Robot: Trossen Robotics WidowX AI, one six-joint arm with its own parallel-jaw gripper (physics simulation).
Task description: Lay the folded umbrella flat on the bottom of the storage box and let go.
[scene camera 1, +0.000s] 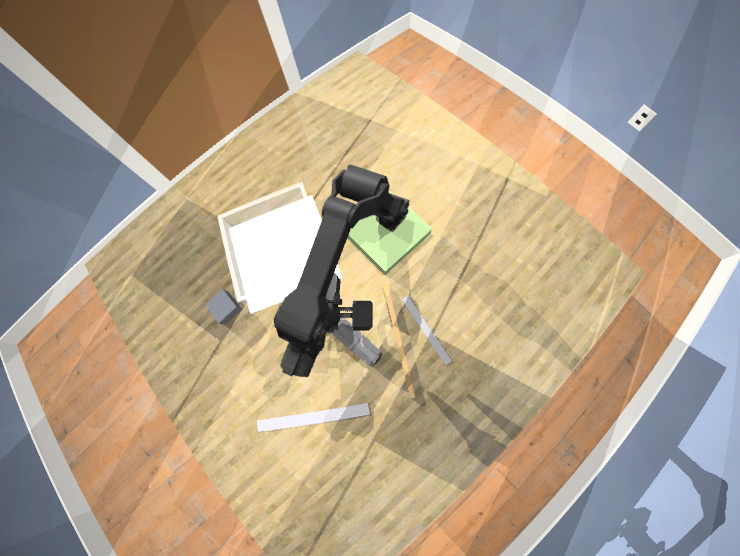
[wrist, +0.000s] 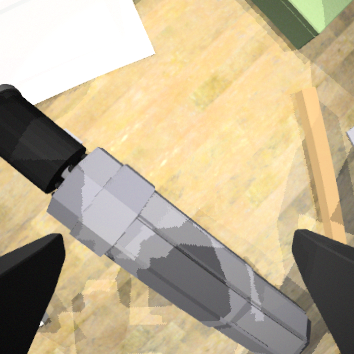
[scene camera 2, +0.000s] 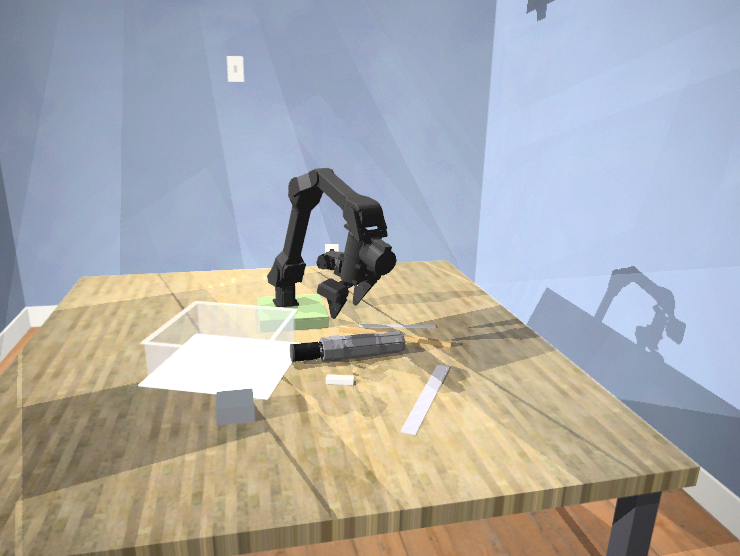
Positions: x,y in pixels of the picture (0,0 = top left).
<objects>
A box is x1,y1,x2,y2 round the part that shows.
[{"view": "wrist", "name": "my gripper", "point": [179,243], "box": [0,228,353,353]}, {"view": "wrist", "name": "folded umbrella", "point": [109,207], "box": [0,83,310,353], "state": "on the table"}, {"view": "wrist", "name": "storage box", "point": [44,44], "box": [0,0,127,88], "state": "on the table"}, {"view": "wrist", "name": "thin wooden stick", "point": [307,102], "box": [294,87,345,243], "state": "on the table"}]
</objects>
